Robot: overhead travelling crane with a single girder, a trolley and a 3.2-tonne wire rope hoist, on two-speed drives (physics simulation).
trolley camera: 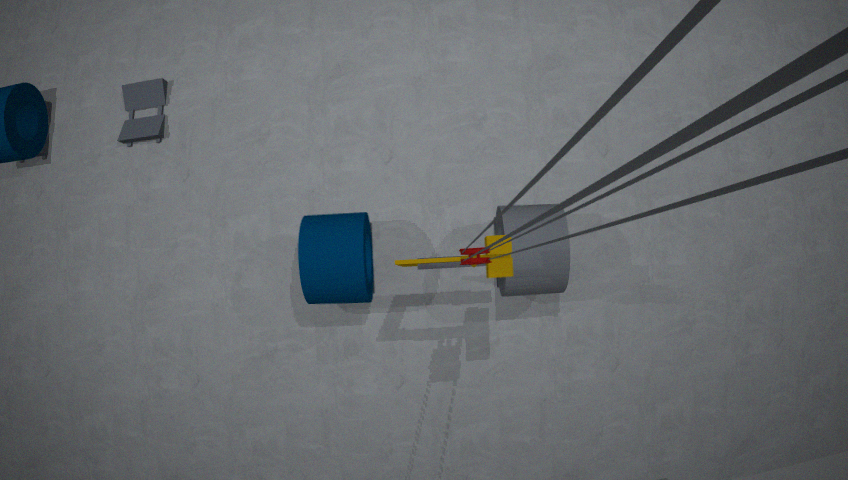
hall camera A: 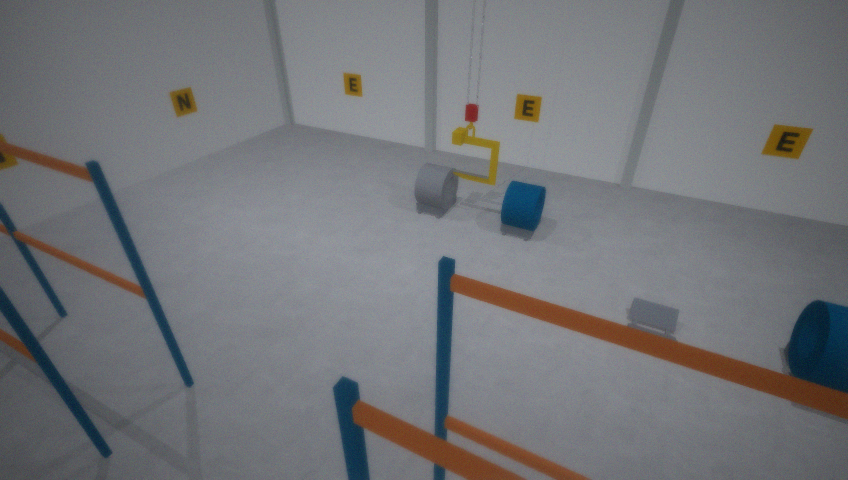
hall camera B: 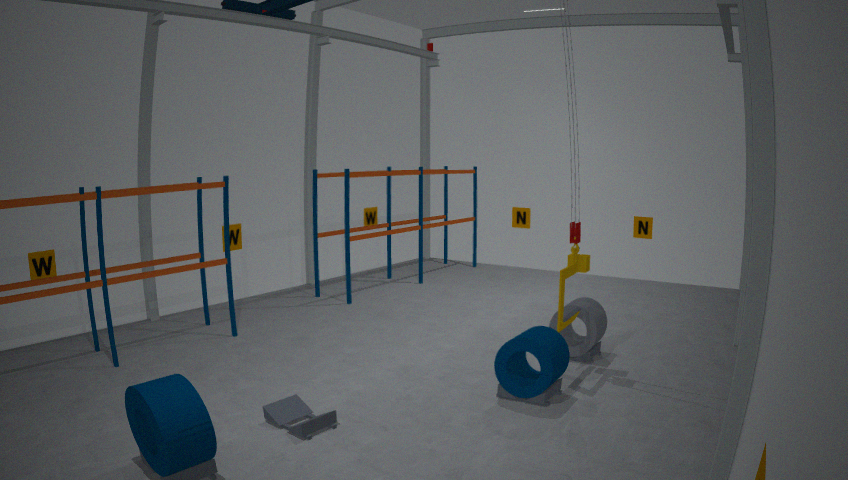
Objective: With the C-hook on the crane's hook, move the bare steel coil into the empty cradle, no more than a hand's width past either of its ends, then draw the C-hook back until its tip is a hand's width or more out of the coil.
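Observation:
The bare grey steel coil [hall camera A: 435, 185] [hall camera B: 596, 324] [trolley camera: 535, 276] rests upright in its own cradle, bore open towards the C-hook. My yellow C-hook [hall camera A: 494, 161] [hall camera B: 561, 300] [trolley camera: 428, 261] hangs lowered beside it, carrying nothing, its lower arm pointing at the coil. In hall camera B the arm's tip shows in front of the bore, near its upper part. In the trolley camera view the tip is hidden under the yellow counterweight, so I cannot tell whether it is just inside the bore. The empty cradle [hall camera A: 654, 315] [hall camera B: 288, 409] [trolley camera: 144, 95] stands far off.
A blue coil [hall camera A: 523, 205] [hall camera B: 553, 349] [trolley camera: 336, 258] on a cradle stands close behind the C-hook's upright. Another blue coil [hall camera A: 827, 350] [hall camera B: 178, 422] [trolley camera: 11, 95] stands beside the empty cradle. Racks with blue posts [hall camera A: 446, 333] [hall camera B: 348, 237] and orange beams stand along the west wall.

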